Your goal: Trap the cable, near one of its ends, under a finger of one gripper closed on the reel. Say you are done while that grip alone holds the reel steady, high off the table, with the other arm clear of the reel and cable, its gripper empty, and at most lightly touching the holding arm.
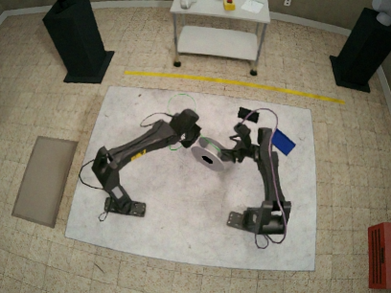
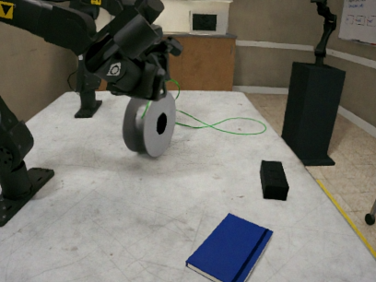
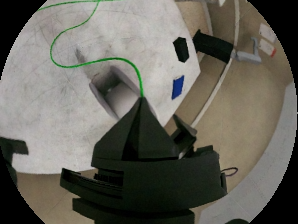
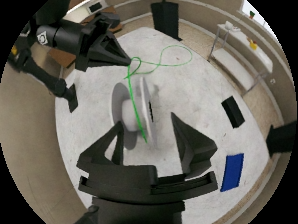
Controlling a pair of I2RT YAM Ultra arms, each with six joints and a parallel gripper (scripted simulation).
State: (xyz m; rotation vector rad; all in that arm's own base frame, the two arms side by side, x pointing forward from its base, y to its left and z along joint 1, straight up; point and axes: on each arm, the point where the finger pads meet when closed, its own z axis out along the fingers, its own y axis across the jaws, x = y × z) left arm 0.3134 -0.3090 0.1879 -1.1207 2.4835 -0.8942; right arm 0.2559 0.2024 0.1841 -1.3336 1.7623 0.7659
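Now: the grey reel 10 mm behind my right hand, 60 mm to the left of it and 100 mm below it. The rest, counted from my right hand: black block: 280 mm ahead, 110 mm to the right, 170 mm below; blue notebook: 150 mm ahead, 300 mm to the right, 180 mm below.
My left gripper is now 100 mm above the grey reel, 60 mm to the left of it and 40 mm past it. From my left hand the other things lie so: black block: 240 mm to the right, 240 mm ahead, 170 mm below; then blue notebook: 420 mm to the right, 180 mm below, 110 mm ahead.
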